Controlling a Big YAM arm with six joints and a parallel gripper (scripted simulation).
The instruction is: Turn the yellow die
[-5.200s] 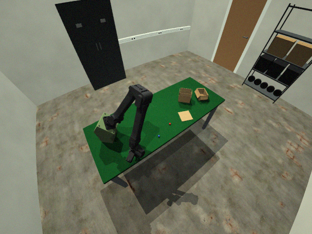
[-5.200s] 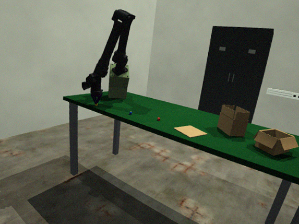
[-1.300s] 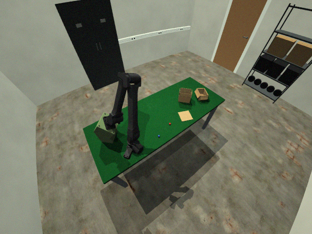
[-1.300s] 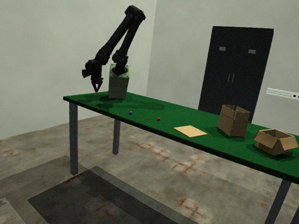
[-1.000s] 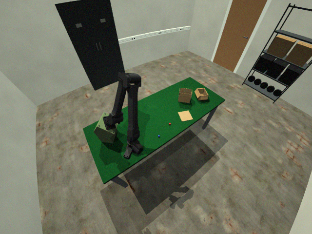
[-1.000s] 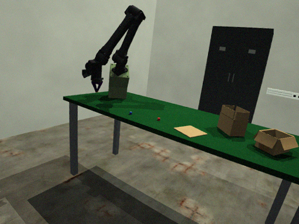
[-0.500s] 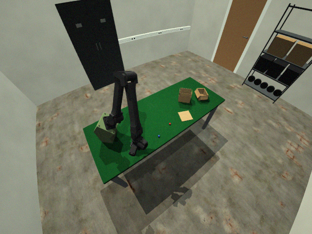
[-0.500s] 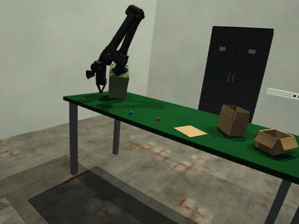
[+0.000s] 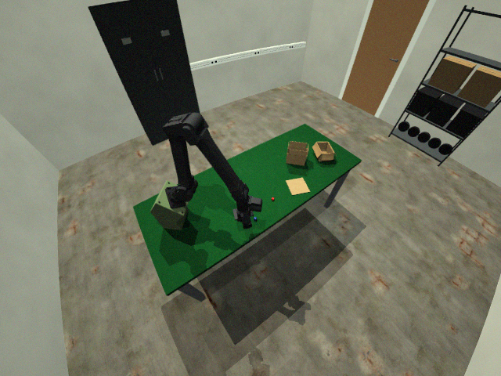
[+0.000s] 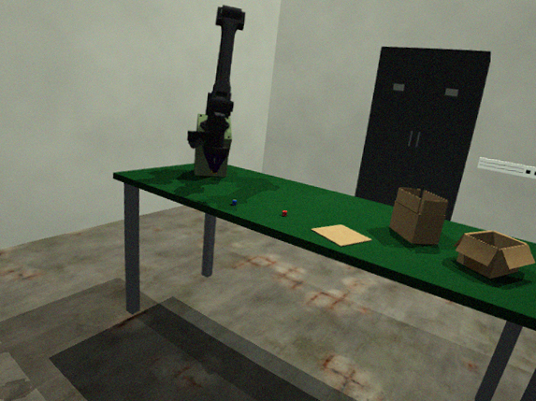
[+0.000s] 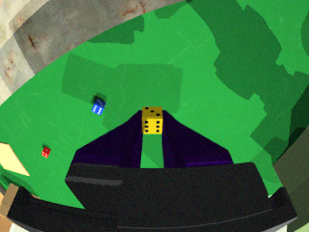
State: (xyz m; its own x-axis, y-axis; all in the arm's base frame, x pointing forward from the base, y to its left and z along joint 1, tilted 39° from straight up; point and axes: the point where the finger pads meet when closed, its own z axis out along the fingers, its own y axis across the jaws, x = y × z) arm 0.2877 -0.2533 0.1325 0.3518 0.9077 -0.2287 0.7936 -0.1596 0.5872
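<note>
The tan mat lies 52 cm ahead of my hand, 3 cm to the left of it and 11 cm below it. From my hand the other things lie so: yellow die right at my hand; then red die 29 cm ahead, 6 cm to the left, 11 cm below; then blue die 10 cm ahead, 1 cm to the left, 11 cm below.
</note>
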